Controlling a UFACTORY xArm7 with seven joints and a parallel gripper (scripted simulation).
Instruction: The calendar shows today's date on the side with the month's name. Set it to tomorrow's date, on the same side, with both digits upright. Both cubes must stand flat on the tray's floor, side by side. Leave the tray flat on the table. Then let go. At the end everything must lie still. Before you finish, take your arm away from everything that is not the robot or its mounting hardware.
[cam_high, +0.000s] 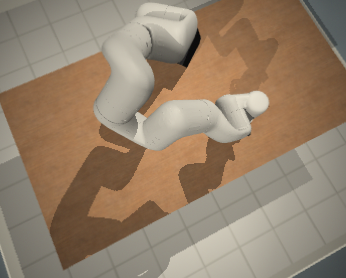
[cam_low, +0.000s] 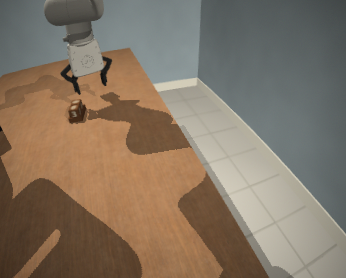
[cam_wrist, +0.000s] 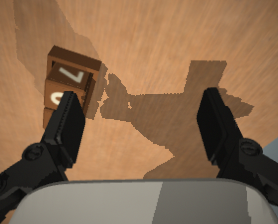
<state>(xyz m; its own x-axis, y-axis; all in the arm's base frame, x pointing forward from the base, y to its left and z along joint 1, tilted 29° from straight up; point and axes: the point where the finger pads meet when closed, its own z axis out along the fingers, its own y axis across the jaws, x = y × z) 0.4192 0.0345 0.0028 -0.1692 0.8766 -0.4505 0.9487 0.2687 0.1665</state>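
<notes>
The brown wooden cube lies 7 cm behind my hand, 6 cm to the right of it and 4 cm below it. Round my hand: brown wooden tray: 7 cm behind, 6 cm below, 4 cm to the right.
</notes>
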